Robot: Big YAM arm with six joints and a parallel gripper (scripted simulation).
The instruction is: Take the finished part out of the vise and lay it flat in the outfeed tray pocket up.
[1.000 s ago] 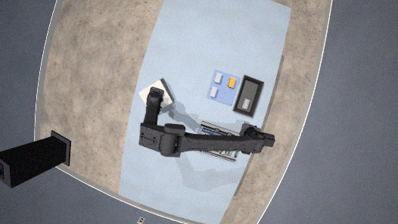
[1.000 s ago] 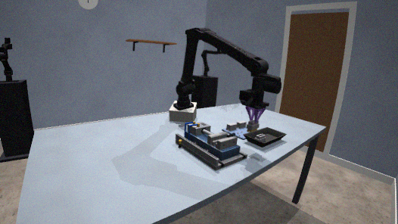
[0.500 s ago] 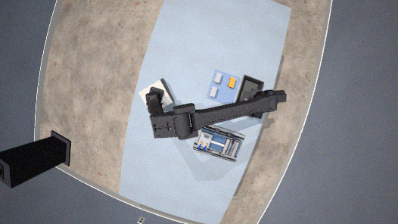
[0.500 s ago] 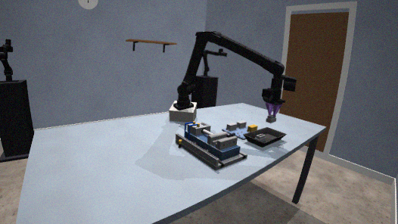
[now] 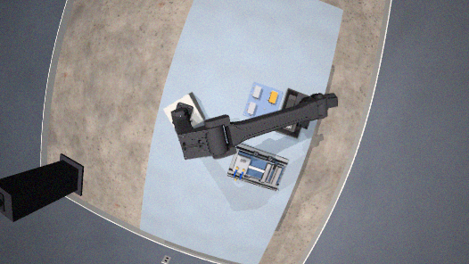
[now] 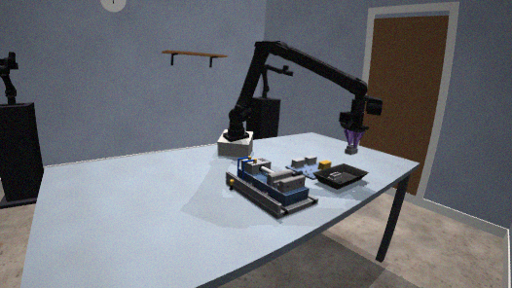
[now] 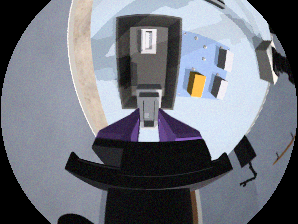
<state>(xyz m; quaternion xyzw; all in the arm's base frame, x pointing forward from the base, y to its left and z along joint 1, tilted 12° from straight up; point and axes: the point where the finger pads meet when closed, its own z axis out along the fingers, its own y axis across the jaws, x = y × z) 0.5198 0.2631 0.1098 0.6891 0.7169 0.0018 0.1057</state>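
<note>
My hand is 13 cm past the orange block, 13 cm above it and 1 cm to the left of it. From my hand the other things lie so: blue plate 16 cm behind, 15 cm below, 5 cm to the right.
</note>
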